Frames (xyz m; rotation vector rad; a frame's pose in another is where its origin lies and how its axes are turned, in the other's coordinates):
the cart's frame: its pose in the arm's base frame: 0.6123 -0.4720 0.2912 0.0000 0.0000 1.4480
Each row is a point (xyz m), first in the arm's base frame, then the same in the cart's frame.
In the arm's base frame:
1: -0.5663 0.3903 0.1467
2: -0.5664 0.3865 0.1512
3: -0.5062 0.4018 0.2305
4: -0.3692 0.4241 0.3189
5: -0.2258 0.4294 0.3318
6: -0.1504 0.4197 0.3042
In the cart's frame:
1: 0.7114 1.2753 -0.1445
2: 0.7077 1.2750 -0.1400
3: 0.7302 1.2171 -0.0607
4: 0.7691 1.0839 0.0277
5: 0.7920 0.9422 0.0406
6: 0.7916 0.8662 0.0130

